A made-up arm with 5 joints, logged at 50 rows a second.
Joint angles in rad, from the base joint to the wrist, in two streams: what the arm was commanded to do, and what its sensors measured. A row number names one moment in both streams.
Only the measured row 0 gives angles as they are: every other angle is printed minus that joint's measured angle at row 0.
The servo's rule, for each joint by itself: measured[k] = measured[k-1] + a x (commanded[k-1-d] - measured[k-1]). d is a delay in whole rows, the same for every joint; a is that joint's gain. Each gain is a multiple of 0.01, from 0.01 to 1. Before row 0 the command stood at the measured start. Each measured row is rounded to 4 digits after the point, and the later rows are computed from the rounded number. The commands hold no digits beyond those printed.
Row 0, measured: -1.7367, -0.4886, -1.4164, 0.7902, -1.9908
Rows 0 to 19, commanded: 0.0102, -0.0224, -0.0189, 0.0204, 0.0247; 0.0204, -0.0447, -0.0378, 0.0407, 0.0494; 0.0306, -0.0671, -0.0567, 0.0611, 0.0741; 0.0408, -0.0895, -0.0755, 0.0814, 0.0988; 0.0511, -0.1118, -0.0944, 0.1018, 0.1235; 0.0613, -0.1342, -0.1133, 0.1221, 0.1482; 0.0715, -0.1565, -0.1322, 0.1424, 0.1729; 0.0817, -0.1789, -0.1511, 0.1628, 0.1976; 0.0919, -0.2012, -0.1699, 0.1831, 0.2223; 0.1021, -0.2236, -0.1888, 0.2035, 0.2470; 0.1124, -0.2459, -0.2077, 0.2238, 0.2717; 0.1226, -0.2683, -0.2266, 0.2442, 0.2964; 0.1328, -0.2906, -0.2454, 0.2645, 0.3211; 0.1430, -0.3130, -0.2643, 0.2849, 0.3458; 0.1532, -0.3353, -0.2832, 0.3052, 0.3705; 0.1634, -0.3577, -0.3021, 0.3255, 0.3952; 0.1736, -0.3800, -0.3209, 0.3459, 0.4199; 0.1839, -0.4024, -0.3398, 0.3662, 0.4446; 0.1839, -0.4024, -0.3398, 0.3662, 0.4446; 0.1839, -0.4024, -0.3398, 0.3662, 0.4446
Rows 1 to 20, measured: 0.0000, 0.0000, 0.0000, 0.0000, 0.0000; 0.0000, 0.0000, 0.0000, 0.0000, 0.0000; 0.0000, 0.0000, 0.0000, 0.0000, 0.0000; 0.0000, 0.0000, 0.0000, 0.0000, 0.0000; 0.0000, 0.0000, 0.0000, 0.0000, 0.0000; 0.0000, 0.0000, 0.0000, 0.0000, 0.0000; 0.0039, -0.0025, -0.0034, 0.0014, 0.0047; 0.0102, -0.0071, -0.0096, 0.0042, 0.0132; 0.0180, -0.0137, -0.0181, 0.0082, 0.0248; 0.0267, -0.0220, -0.0284, 0.0133, 0.0389; 0.0360, -0.0319, -0.0403, 0.0195, 0.0550; 0.0456, -0.0432, -0.0534, 0.0267, 0.0727; 0.0554, -0.0557, -0.0676, 0.0348, 0.0917; 0.0654, -0.0693, -0.0826, 0.0438, 0.1118; 0.0755, -0.0838, -0.0983, 0.0536, 0.1328; 0.0856, -0.0992, -0.1146, 0.0641, 0.1545; 0.0958, -0.1153, -0.1314, 0.0753, 0.1768; 0.1060, -0.1321, -0.1485, 0.0871, 0.1995; 0.1162, -0.1495, -0.1659, 0.0995, 0.2226; 0.1264, -0.1675, -0.1836, 0.1125, 0.2460
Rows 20 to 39, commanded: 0.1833, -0.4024, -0.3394, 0.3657, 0.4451; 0.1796, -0.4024, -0.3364, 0.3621, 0.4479; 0.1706, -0.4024, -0.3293, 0.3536, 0.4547; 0.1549, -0.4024, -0.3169, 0.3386, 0.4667; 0.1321, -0.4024, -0.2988, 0.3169, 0.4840; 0.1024, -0.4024, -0.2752, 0.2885, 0.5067; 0.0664, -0.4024, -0.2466, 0.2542, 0.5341; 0.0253, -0.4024, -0.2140, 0.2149, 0.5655; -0.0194, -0.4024, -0.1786, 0.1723, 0.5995; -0.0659, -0.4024, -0.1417, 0.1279, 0.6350; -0.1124, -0.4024, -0.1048, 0.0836, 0.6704; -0.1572, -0.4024, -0.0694, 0.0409, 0.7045; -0.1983, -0.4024, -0.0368, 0.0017, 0.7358; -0.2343, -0.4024, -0.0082, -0.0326, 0.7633; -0.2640, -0.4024, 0.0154, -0.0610, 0.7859; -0.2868, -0.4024, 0.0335, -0.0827, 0.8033; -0.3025, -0.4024, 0.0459, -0.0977, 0.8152; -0.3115, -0.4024, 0.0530, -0.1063, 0.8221; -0.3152, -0.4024, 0.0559, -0.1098, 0.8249; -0.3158, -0.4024, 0.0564, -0.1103, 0.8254
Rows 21 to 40, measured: 0.1366, -0.1860, -0.2015, 0.1260, 0.2697; 0.1468, -0.2049, -0.2196, 0.1400, 0.2935; 0.1570, -0.2242, -0.2378, 0.1544, 0.3175; 0.1672, -0.2438, -0.2562, 0.1692, 0.3416; 0.1735, -0.2612, -0.2712, 0.1830, 0.3612; 0.1775, -0.2767, -0.2835, 0.1958, 0.3770; 0.1797, -0.2905, -0.2936, 0.2077, 0.3899; 0.1797, -0.3028, -0.3013, 0.2185, 0.4009; 0.1762, -0.3138, -0.3063, 0.2280, 0.4111; 0.1681, -0.3235, -0.3082, 0.2357, 0.4217; 0.1544, -0.3322, -0.3065, 0.2414, 0.4335; 0.1346, -0.3399, -0.3009, 0.2447, 0.4474; 0.1087, -0.3468, -0.2911, 0.2454, 0.4639; 0.0770, -0.3529, -0.2772, 0.2433, 0.4832; 0.0404, -0.3583, -0.2595, 0.2383, 0.5053; 0.0000, -0.3632, -0.2383, 0.2306, 0.5299; -0.0427, -0.3675, -0.2143, 0.2203, 0.5566; -0.0862, -0.3713, -0.1882, 0.2077, 0.5847; -0.1288, -0.3747, -0.1609, 0.1933, 0.6134; -0.1689, -0.3777, -0.1334, 0.1775, 0.6419
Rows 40 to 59, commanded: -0.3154, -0.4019, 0.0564, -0.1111, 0.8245; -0.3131, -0.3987, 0.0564, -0.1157, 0.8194; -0.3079, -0.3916, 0.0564, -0.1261, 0.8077; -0.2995, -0.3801, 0.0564, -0.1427, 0.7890; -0.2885, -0.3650, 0.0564, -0.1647, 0.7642; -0.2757, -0.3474, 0.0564, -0.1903, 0.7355; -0.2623, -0.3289, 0.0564, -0.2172, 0.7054; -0.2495, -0.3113, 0.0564, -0.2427, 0.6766; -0.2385, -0.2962, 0.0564, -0.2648, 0.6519; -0.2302, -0.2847, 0.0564, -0.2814, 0.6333; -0.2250, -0.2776, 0.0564, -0.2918, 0.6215; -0.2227, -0.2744, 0.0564, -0.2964, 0.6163; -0.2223, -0.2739, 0.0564, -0.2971, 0.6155; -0.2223, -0.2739, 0.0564, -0.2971, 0.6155; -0.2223, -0.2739, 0.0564, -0.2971, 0.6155; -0.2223, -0.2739, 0.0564, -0.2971, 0.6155; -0.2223, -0.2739, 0.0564, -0.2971, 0.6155; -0.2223, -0.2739, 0.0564, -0.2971, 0.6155; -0.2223, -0.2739, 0.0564, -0.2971, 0.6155; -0.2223, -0.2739, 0.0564, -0.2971, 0.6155
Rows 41 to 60, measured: -0.2050, -0.3804, -0.1066, 0.1608, 0.6693; -0.2361, -0.3828, -0.0814, 0.1438, 0.6948; -0.2613, -0.3850, -0.0585, 0.1269, 0.7177; -0.2804, -0.3869, -0.0384, 0.1106, 0.7375; -0.2936, -0.3886, -0.0214, 0.0952, 0.7541; -0.3020, -0.3901, -0.0074, 0.0808, 0.7676; -0.3071, -0.3914, 0.0041, 0.0674, 0.7784; -0.3094, -0.3922, 0.0135, 0.0546, 0.7862; -0.3088, -0.3921, 0.0212, 0.0420, 0.7903; -0.3053, -0.3908, 0.0275, 0.0291, 0.7901; -0.2989, -0.3880, 0.0327, 0.0155, 0.7852; -0.2901, -0.3835, 0.0370, 0.0011, 0.7758; -0.2795, -0.3775, 0.0405, -0.0142, 0.7624; -0.2681, -0.3702, 0.0434, -0.0302, 0.7461; -0.2569, -0.3621, 0.0457, -0.0466, 0.7282; -0.2468, -0.3536, 0.0476, -0.0630, 0.7102; -0.2385, -0.3452, 0.0492, -0.0790, 0.6933; -0.2325, -0.3374, 0.0505, -0.0942, 0.6787; -0.2286, -0.3304, 0.0516, -0.1084, 0.6667; -0.2262, -0.3242, 0.0525, -0.1216, 0.6570
